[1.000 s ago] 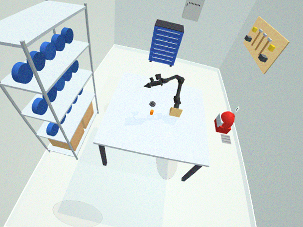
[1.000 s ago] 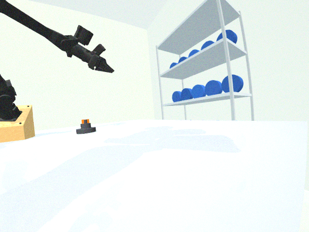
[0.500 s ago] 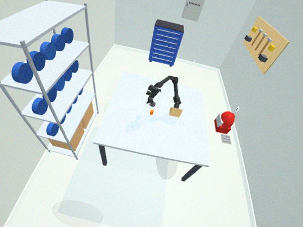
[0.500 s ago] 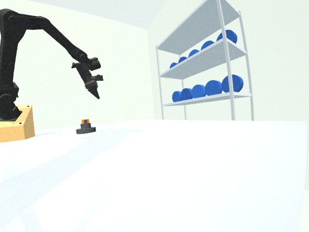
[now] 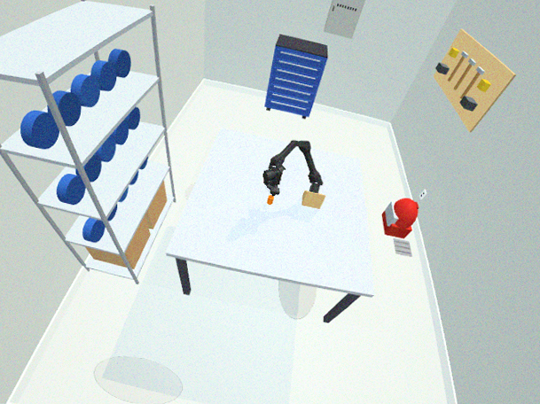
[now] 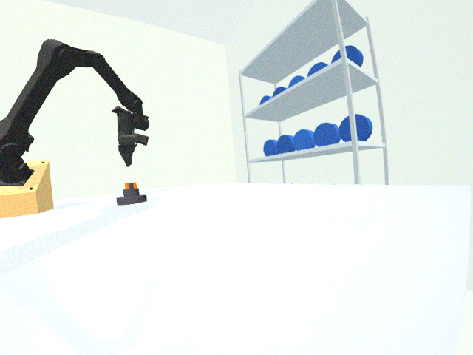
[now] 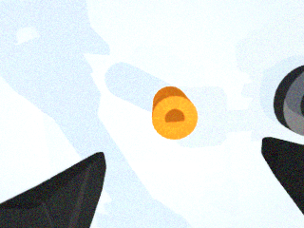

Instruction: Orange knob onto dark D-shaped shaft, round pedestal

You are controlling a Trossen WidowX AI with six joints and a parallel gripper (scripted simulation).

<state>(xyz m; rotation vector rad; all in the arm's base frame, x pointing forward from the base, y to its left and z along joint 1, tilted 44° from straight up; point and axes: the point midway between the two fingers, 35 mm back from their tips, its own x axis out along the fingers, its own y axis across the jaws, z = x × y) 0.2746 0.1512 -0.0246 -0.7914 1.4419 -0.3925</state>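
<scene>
The orange knob lies 90 mm below my gripper tip. Round my gripper tip: round pedestal 170 mm to the right, 90 mm below, 30 mm ahead.
</scene>
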